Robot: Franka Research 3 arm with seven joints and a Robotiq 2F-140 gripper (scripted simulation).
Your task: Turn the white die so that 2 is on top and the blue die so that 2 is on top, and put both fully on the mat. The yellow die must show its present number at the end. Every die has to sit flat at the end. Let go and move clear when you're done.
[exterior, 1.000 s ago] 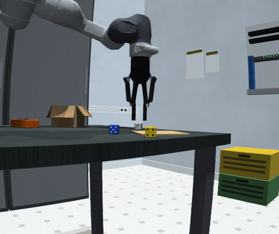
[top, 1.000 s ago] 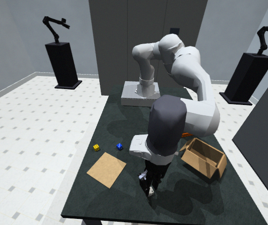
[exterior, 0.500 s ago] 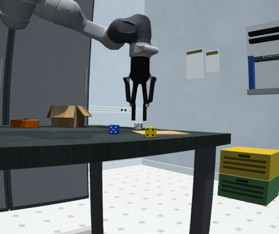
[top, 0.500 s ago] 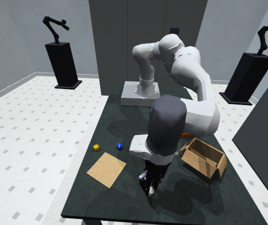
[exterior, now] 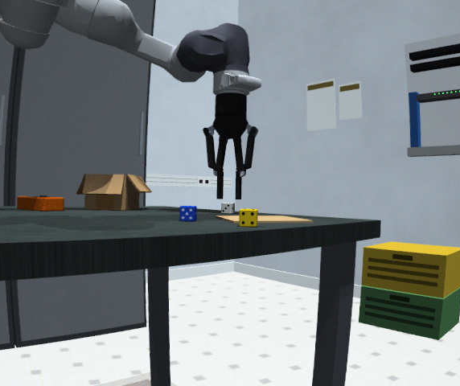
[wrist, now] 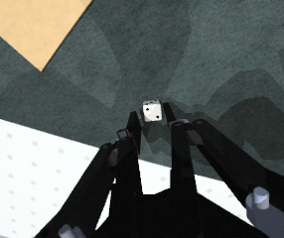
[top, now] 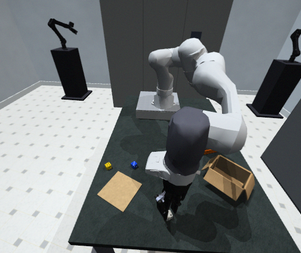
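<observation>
The white die lies 5 cm below my hand. From my hand the other things lie so: tan mat 9 cm behind, 21 cm to the right, 6 cm below; blue die 22 cm behind, 17 cm to the right, 5 cm below; cardboard box 18 cm behind, 27 cm to the left, 2 cm below.
</observation>
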